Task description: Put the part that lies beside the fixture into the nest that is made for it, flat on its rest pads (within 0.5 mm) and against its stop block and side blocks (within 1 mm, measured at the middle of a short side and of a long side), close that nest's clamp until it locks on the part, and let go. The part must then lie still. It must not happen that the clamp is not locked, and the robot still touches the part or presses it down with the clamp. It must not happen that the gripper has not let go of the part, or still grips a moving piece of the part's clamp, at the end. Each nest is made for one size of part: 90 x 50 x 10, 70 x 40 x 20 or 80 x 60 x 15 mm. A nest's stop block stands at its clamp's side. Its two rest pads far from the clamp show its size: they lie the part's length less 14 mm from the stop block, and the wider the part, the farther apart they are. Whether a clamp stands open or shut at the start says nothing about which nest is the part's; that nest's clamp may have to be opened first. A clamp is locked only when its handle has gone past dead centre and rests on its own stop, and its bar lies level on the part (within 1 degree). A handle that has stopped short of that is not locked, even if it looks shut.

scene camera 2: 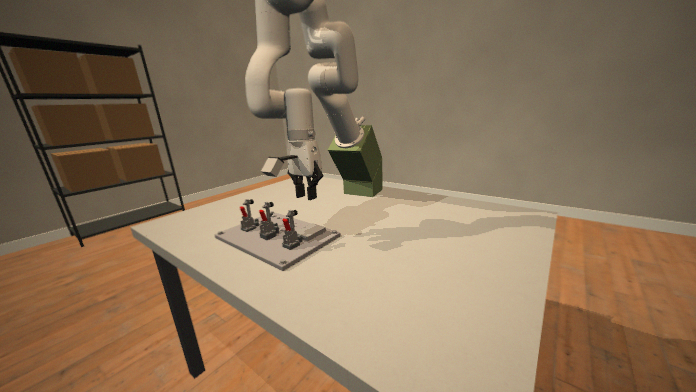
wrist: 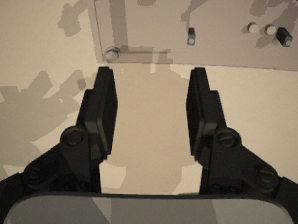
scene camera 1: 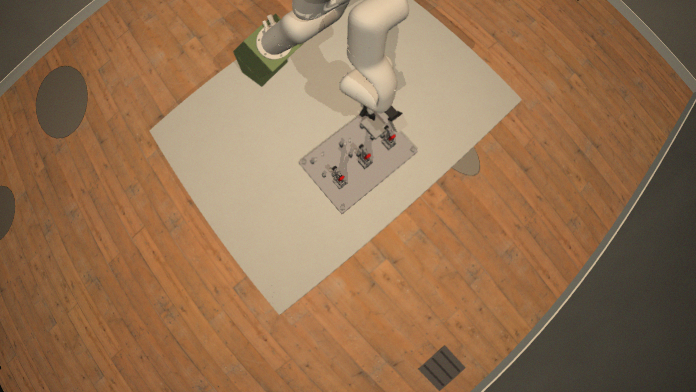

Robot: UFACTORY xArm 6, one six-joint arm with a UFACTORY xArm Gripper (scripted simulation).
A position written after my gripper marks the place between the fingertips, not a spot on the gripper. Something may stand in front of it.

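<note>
My gripper (scene camera 2: 306, 198) is there for me to see, and I find the gripper again in the wrist view (wrist: 151, 85).
</note>
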